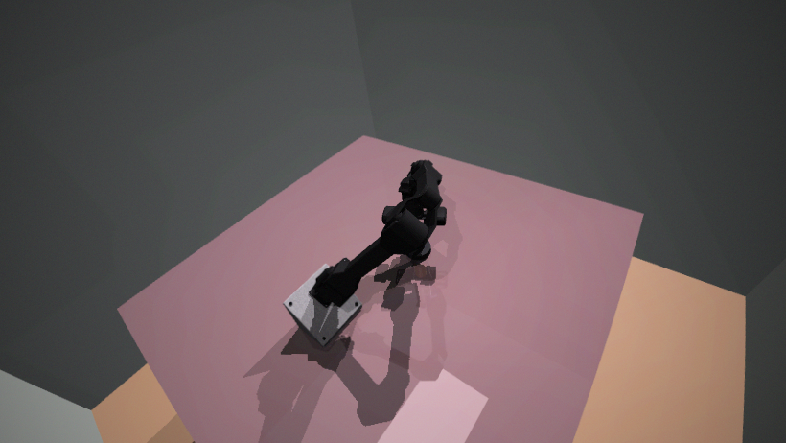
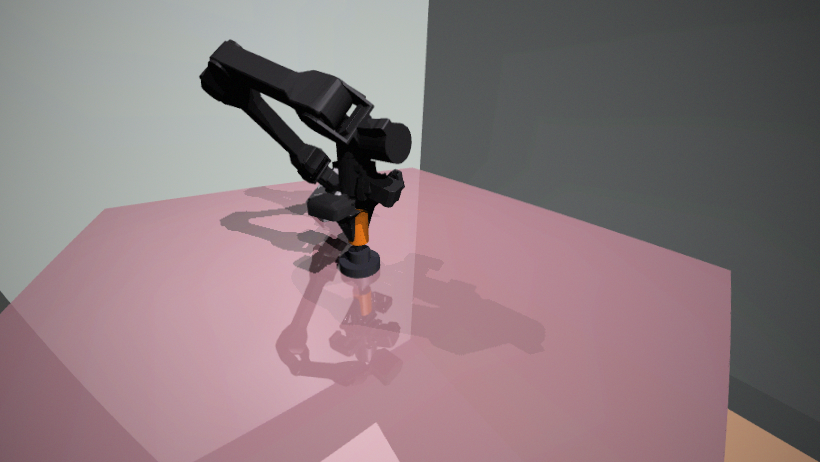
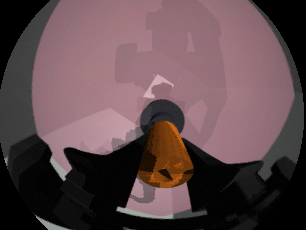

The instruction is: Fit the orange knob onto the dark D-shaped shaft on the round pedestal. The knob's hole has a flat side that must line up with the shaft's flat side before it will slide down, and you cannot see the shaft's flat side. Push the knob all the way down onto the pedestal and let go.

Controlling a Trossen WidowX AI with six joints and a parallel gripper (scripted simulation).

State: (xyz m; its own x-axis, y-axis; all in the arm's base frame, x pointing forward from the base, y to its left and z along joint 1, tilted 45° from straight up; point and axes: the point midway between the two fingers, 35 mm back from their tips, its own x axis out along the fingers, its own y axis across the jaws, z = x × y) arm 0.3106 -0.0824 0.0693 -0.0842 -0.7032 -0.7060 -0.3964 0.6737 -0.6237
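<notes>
My gripper tip is 20 mm below the orange knob. The rest, counted from my gripper tip: dark round pedestal (40 mm below).
</notes>
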